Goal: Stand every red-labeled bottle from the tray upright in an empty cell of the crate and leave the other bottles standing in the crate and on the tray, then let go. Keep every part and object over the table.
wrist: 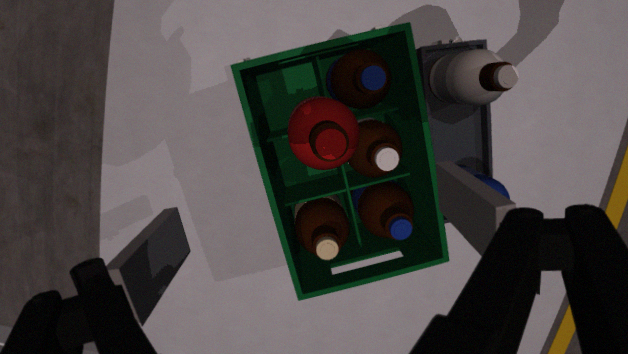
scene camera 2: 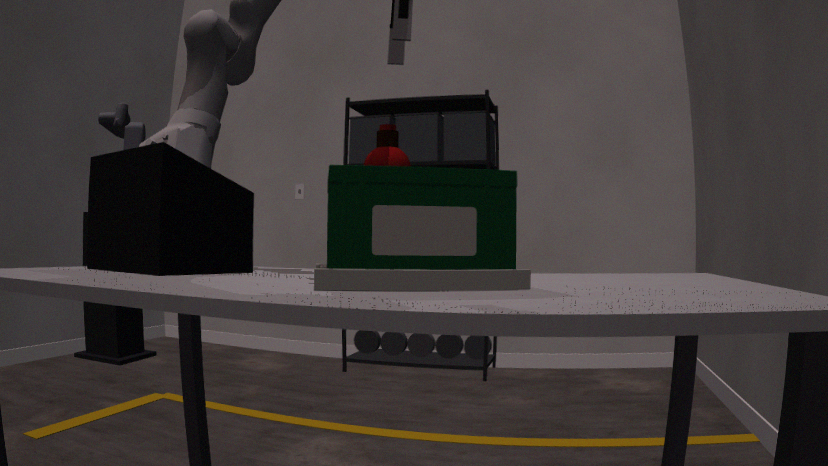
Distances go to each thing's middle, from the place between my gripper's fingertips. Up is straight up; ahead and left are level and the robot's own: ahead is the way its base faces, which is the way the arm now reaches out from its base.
Labels:
My hand is 2 cm past the red-labeled bottle (scene camera 2: 386,153), 2 cm to the right of it and 19 cm above it.

